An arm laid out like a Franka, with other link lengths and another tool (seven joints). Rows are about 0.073 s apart.
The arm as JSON. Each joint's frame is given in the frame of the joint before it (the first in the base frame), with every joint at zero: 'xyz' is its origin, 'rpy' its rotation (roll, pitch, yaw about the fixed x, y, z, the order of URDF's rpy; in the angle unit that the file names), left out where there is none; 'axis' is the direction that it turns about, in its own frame. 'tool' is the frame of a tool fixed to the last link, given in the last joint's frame.
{
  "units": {
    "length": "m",
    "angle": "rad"
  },
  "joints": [
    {
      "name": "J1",
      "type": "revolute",
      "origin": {
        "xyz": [
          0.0,
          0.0,
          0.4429
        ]
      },
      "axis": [
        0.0,
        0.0,
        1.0
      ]
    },
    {
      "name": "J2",
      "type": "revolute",
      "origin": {
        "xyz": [
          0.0,
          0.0,
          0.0
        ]
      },
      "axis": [
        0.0,
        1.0,
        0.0
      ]
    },
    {
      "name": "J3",
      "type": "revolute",
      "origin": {
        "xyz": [
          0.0,
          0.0,
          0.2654
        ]
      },
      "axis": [
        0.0,
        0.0,
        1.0
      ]
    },
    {
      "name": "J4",
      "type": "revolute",
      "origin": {
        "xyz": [
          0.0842,
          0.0,
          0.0
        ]
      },
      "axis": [
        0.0,
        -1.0,
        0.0
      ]
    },
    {
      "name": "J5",
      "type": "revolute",
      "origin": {
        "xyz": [
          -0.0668,
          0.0,
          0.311
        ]
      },
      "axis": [
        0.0,
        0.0,
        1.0
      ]
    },
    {
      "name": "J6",
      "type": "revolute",
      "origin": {
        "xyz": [
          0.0,
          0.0,
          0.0
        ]
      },
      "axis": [
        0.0,
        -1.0,
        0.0
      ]
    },
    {
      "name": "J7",
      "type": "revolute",
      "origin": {
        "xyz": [
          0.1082,
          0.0,
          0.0
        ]
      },
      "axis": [
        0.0,
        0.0,
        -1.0
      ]
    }
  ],
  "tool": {
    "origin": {
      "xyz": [
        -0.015,
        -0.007,
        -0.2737
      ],
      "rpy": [
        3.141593,
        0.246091,
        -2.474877
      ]
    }
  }
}
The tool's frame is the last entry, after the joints.
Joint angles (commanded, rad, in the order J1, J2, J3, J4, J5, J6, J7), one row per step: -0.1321, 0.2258, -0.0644, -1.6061, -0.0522, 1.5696, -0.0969; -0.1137, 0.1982, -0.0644, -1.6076, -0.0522, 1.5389, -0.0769; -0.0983, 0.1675, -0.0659, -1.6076, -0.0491, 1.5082, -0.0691; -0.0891, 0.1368, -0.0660, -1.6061, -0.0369, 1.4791, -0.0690; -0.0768, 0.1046, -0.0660, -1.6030, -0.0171, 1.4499, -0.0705; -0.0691, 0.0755, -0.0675, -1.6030, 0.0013, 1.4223, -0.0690; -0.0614, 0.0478, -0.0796, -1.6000, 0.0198, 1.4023, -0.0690; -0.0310, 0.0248, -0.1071, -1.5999, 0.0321, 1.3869, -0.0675; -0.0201, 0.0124, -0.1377, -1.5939, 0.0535, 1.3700, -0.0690; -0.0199, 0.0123, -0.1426, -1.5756, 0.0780, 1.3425, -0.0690; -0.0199, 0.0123, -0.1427, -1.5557, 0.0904, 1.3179, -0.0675; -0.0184, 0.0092, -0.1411, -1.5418, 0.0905, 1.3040, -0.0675; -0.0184, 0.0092, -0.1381, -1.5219, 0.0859, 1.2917, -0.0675; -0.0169, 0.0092, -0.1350, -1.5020, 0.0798, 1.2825, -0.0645; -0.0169, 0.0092, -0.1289, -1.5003, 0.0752, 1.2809, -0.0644; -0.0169, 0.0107, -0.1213, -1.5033, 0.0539, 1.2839, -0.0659
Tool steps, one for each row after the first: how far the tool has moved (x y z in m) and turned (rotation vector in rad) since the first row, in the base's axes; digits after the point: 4 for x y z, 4 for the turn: -0.0057, 0.0102, 0.0120, -0.0032, 0.0039, -0.0029; -0.0116, 0.0187, 0.0257, -0.0010, 0.0030, 0.0010; -0.0172, 0.0273, 0.0394, 0.0120, -0.0022, 0.0063; -0.0224, 0.0393, 0.0540, 0.0328, -0.0114, 0.0160; -0.0290, 0.0483, 0.0662, 0.0521, -0.0157, 0.0181; -0.0338, 0.0524, 0.0788, 0.0700, -0.0293, 0.0124; -0.0380, 0.0578, 0.0884, 0.0818, -0.0388, 0.0135; -0.0420, 0.0560, 0.0953, 0.1036, -0.0446, -0.0052; -0.0448, 0.0617, 0.1011, 0.1292, -0.0397, -0.0096; -0.0469, 0.0657, 0.1074, 0.1418, -0.0369, -0.0096; -0.0478, 0.0672, 0.1130, 0.1419, -0.0397, -0.0050; -0.0472, 0.0670, 0.1193, 0.1363, -0.0463, -0.0005; -0.0458, 0.0671, 0.1256, 0.1280, -0.0554, 0.0025; -0.0458, 0.0683, 0.1261, 0.1237, -0.0545, 0.0085; -0.0460, 0.0654, 0.1243, 0.1033, -0.0495, 0.0163
